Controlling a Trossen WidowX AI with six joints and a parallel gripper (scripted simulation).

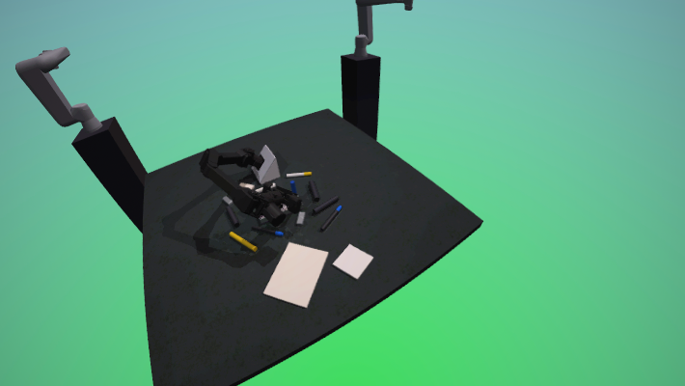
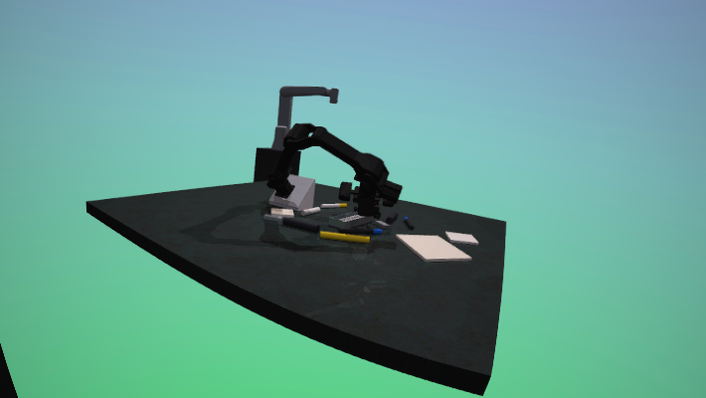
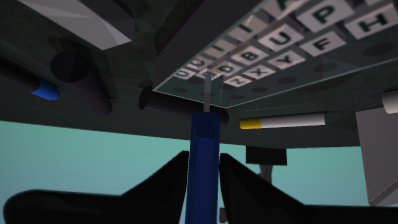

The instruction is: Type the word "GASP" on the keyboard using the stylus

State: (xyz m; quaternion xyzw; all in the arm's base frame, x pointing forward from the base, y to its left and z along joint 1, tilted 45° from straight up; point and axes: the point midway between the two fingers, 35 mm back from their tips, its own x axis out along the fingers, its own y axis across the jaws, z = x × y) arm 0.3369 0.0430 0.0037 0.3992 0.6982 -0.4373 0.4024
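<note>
Now: the grey block 80 mm ahead of my gripper tip, 60 mm below it and 20 mm to the right of it. From my gripper tip the other things lie so: blue stylus: 10 mm below; yellow marker: 270 mm to the right, 70 mm ahead, 60 mm below; white yellow-tipped pen: 170 mm behind, 100 mm to the left, 60 mm below.
</note>
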